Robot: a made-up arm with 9 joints. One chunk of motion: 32 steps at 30 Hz.
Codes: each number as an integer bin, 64 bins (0 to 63) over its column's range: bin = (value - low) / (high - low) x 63, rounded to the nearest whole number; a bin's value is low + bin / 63 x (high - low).
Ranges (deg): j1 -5..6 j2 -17..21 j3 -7..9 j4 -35..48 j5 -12..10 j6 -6..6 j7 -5..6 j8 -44..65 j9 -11..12
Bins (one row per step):
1: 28 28 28 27 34 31 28 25 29
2: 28 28 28 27 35 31 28 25 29
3: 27 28 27 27 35 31 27 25 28
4: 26 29 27 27 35 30 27 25 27
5: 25 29 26 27 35 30 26 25 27
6: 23 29 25 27 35 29 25 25 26
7: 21 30 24 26 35 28 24 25 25
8: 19 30 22 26 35 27 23 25 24
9: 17 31 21 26 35 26 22 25 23
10: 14 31 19 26 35 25 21 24 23
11: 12 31 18 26 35 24 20 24 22
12: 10 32 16 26 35 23 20 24 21
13: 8 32 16 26 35 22 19 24 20
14: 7 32 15 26 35 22 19 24 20
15: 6 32 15 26 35 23 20 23 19
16: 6 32 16 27 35 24 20 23 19
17: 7 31 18 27 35 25 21 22 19
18: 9 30 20 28 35 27 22 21 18
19: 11 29 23 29 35 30 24 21 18
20: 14 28 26 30 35 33 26 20 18
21: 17 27 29 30 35 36 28 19 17
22: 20 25 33 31 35 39 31 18 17
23: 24 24 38 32 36 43 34 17 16
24: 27 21 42 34 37 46 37 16 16
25: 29 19 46 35 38 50 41 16 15
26: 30 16 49 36 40 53 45 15 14
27: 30 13 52 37 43 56 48 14 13
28: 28 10 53 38 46 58 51 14 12
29: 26 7 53 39 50 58 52 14 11
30: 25 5 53 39 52 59 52 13 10
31: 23 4 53 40 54 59 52 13 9
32: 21 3 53 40 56 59 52 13 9
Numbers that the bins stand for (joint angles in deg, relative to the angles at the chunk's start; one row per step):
1: -0.11 -0.11 0.11 0.57 -0.13 -0.10 -0.11 -0.75 -0.41
2: -0.11 -0.11 0.11 0.57 0.22 -0.10 -0.11 -0.75 -0.41
3: -0.29 -0.11 -0.14 0.57 0.22 -0.10 -0.29 -0.75 -0.78
4: -0.46 0.49 -0.14 0.57 0.22 -0.29 -0.29 -0.75 -1.14
5: -0.63 0.49 -0.40 0.57 0.22 -0.29 -0.46 -0.75 -1.14
6: -0.98 0.49 -0.65 0.57 0.22 -0.48 -0.63 -0.75 -1.51
7: -1.33 1.10 -0.90 -0.75 0.22 -0.67 -0.81 -0.75 -1.87
8: -1.68 1.10 -1.41 -0.75 0.22 -0.86 -0.98 -0.75 -2.24
9: -2.03 1.70 -1.67 -0.75 0.22 -1.05 -1.16 -0.75 -2.60
10: -2.56 1.70 -2.17 -0.75 0.22 -1.24 -1.33 -2.48 -2.60
11: -2.90 1.70 -2.43 -0.75 0.22 -1.43 -1.51 -2.48 -2.97
12: -3.25 2.30 -2.94 -0.75 0.22 -1.62 -1.51 -2.48 -3.33
13: -3.60 2.30 -2.94 -0.75 0.22 -1.81 -1.68 -2.48 -3.70
14: -3.78 2.30 -3.19 -0.75 0.22 -1.81 -1.68 -2.48 -3.70
15: -3.95 2.30 -3.19 -0.75 0.22 -1.62 -1.51 -4.21 -4.06
16: -3.95 2.30 -2.94 0.57 0.22 -1.43 -1.51 -4.21 -4.06
17: -3.78 1.70 -2.43 0.57 0.22 -1.24 -1.33 -5.94 -4.06
18: -3.43 1.10 -1.92 1.89 0.22 -0.86 -1.16 -7.67 -4.43
19: -3.08 0.49 -1.16 3.21 0.22 -0.29 -0.81 -7.67 -4.43
20: -2.56 -0.11 -0.40 4.52 0.22 0.29 -0.46 -9.40 -4.43
21: -2.03 -0.71 0.37 4.52 0.22 0.86 -0.11 -11.13 -4.79
22: -1.51 -1.92 1.38 5.84 0.22 1.43 0.41 -12.86 -4.79
23: -0.81 -2.52 2.65 7.16 0.57 2.19 0.94 -14.59 -5.16
24: -0.29 -4.33 3.67 9.79 0.92 2.76 1.46 -16.32 -5.16
25: 0.06 -5.54 4.68 11.11 1.27 3.52 2.16 -16.32 -5.52
26: 0.24 -7.35 5.44 12.43 1.97 4.10 2.86 -18.05 -5.89
27: 0.24 -9.16 6.21 13.75 3.02 4.67 3.38 -19.78 -6.25
28: -0.11 -10.97 6.46 15.06 4.06 5.05 3.90 -19.78 -6.62
29: -0.46 -12.78 6.46 16.38 5.46 5.05 4.08 -19.78 -6.98
30: -0.63 -13.98 6.46 16.38 6.16 5.24 4.08 -21.51 -7.35
31: -0.98 -14.59 6.46 17.70 6.86 5.24 4.08 -21.51 -7.71
32: -1.33 -15.19 6.46 17.70 7.56 5.24 4.08 -21.51 -7.71

